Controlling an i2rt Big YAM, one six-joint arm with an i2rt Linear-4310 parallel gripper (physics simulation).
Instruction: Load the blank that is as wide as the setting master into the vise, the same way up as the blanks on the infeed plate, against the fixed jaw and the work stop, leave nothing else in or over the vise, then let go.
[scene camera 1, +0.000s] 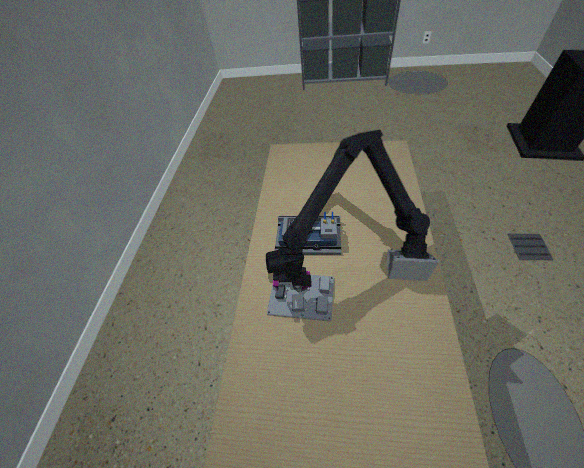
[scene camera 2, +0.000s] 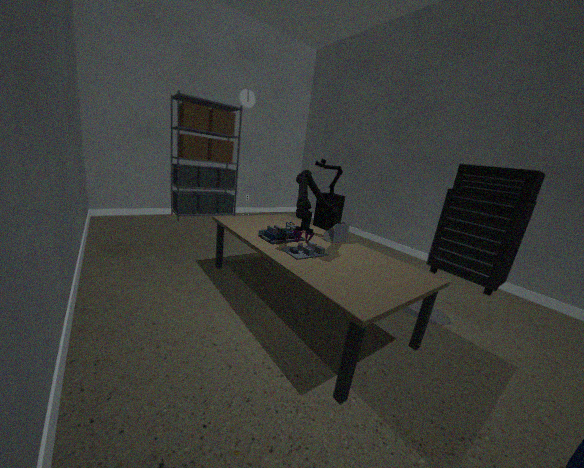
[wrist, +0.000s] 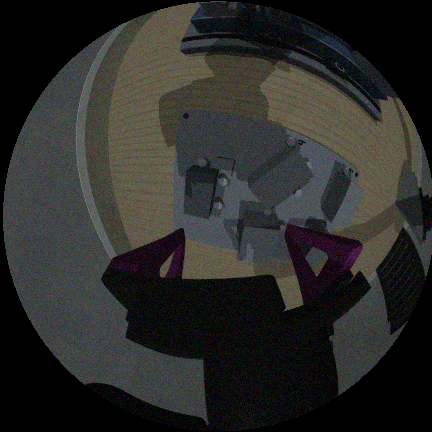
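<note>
My gripper (scene camera 1: 292, 282) (wrist: 237, 232) is open and empty, above the grey infeed plate (scene camera 1: 275, 311) (scene camera 2: 300, 257) (wrist: 200, 231). On the plate are a darker block (scene camera 1: 280, 291) (wrist: 201, 192) beside round pins, a grey block (wrist: 282, 175) set at an angle, a grey block (scene camera 1: 298, 303) (wrist: 262, 242) near the gap between the fingers, a narrow-looking block (scene camera 1: 324, 285) (wrist: 336, 192), and another block (scene camera 1: 322, 305), partly hidden by the right finger in the wrist view. I cannot tell which is the setting master. The blue vise (scene camera 1: 315, 241) (wrist: 300, 35) stands behind the plate; the arm partly hides its jaws.
A grey bracket (scene camera 1: 328, 227) with yellow and blue parts stands at the vise's right end. The arm's grey base block (scene camera 1: 411, 267) is right of the plate on the wooden table (scene camera 1: 350, 390) (scene camera 2: 360, 280). The table's left edge lies close to plate and vise.
</note>
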